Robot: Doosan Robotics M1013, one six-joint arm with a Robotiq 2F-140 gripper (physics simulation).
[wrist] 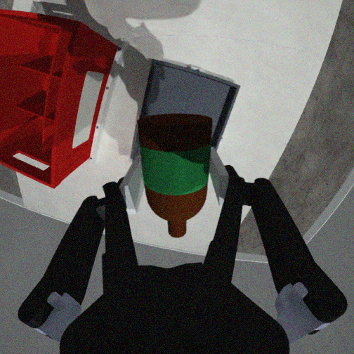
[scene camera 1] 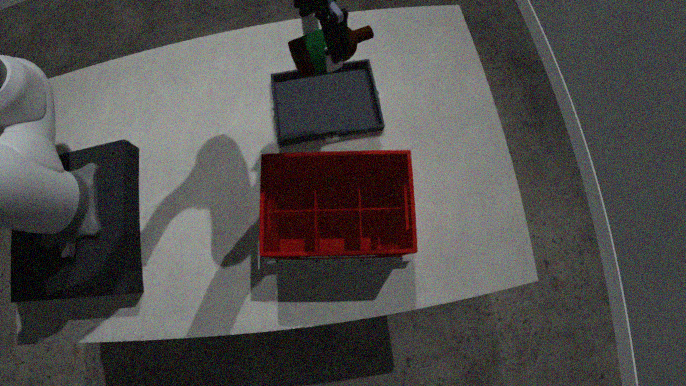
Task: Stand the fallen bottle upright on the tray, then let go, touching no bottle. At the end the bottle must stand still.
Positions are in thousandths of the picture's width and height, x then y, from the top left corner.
Labels:
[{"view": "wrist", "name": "gripper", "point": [496,459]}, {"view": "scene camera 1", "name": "gripper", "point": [472,139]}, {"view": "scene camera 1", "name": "brown bottle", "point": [448,133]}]

